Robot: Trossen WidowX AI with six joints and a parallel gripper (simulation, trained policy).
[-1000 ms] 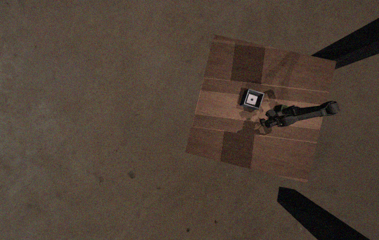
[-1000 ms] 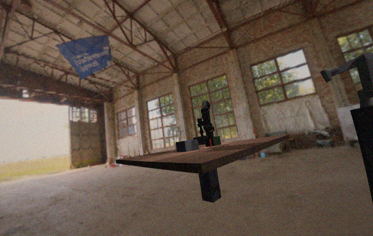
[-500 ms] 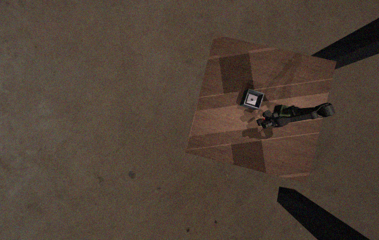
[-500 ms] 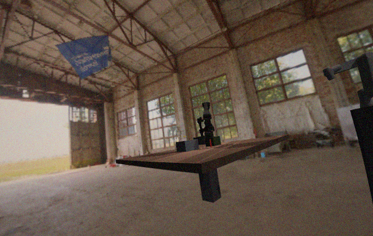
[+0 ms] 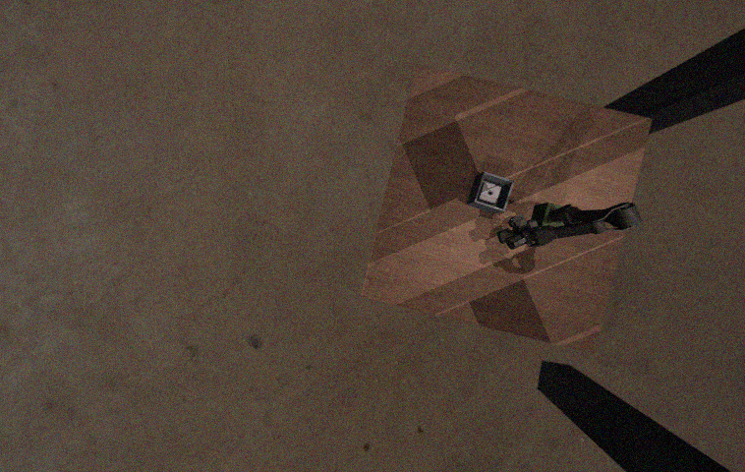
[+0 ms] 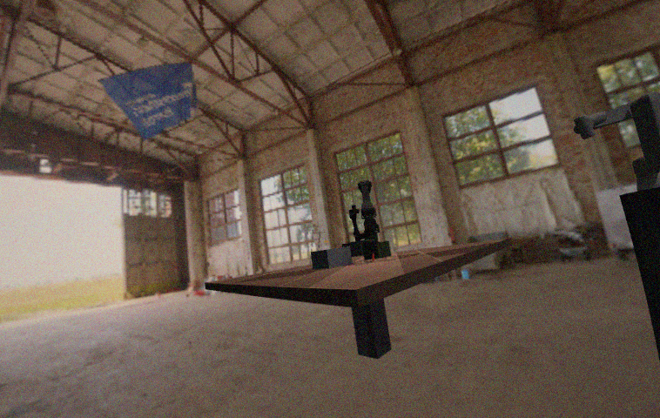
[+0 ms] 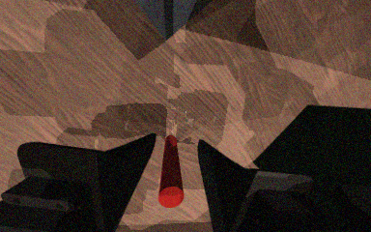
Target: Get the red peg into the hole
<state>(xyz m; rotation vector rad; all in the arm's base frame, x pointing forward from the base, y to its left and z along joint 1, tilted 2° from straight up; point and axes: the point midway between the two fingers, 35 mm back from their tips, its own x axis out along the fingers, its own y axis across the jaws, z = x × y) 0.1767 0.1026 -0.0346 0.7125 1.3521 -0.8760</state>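
Right now my gripper tip is 170 mm to the left of the pale plate, 140 mm short of it and 20 mm below it. From my gripper tip the other things lie so: red peg (20 mm above, 10 mm to the left); grey box (170 mm to the right, 140 mm ahead).
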